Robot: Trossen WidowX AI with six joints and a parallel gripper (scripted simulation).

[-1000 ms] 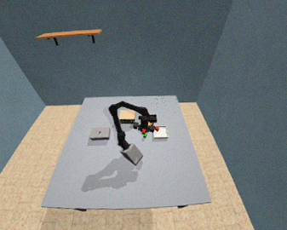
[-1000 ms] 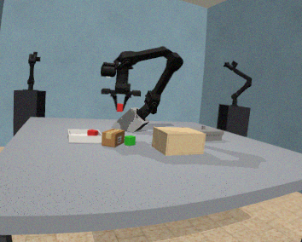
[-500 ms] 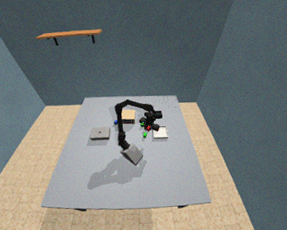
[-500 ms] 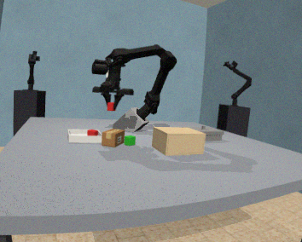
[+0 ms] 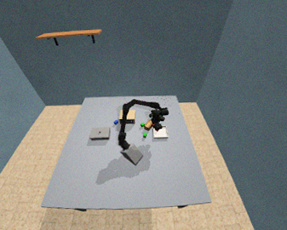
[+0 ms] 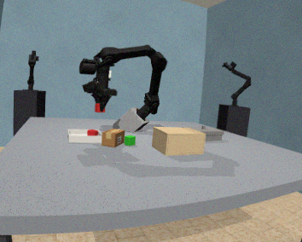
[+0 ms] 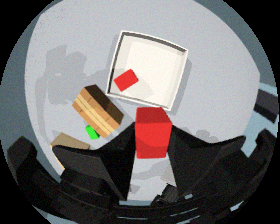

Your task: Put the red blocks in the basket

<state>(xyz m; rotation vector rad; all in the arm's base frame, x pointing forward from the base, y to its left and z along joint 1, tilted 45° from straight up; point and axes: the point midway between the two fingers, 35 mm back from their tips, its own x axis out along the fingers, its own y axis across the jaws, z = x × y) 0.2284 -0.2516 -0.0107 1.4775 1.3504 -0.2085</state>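
The white shallow basket lies 15 cm below my hand, 6 cm to the right of it and 3 cm ahead of it. The rest, counted from my hand: blue block 44 cm to the left, 14 cm below, 4 cm ahead; then small brown box 12 cm below, 8 cm ahead, 7 cm to the left; then drawer unit 33 cm to the left, 13 cm ahead, 12 cm below.
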